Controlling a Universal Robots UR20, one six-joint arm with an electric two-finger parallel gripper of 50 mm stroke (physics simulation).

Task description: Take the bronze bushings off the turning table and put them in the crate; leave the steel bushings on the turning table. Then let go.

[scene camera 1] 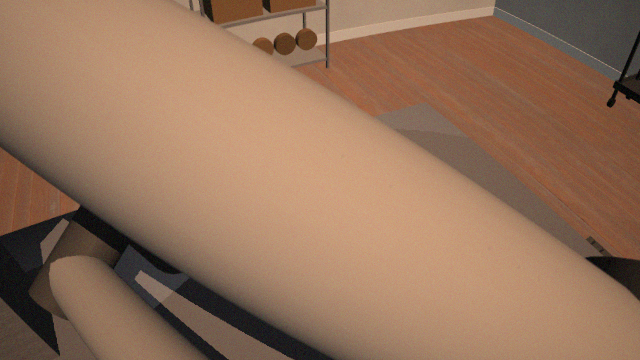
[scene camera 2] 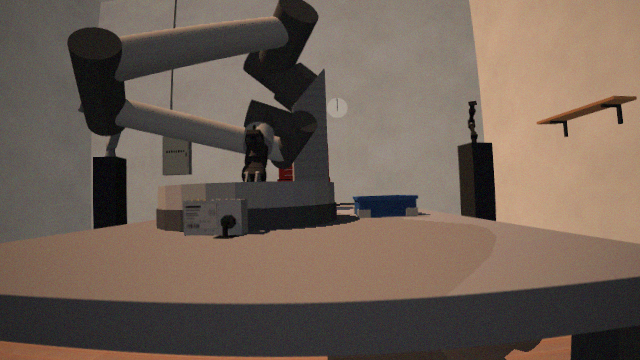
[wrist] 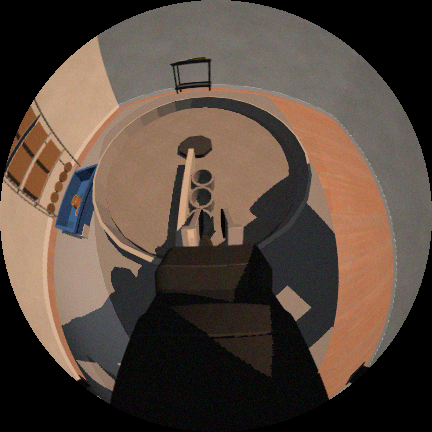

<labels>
my gripper: scene camera 2; wrist
same spot on my gripper: [wrist: 190, 234] = [scene camera 2: 256, 171]
</labels>
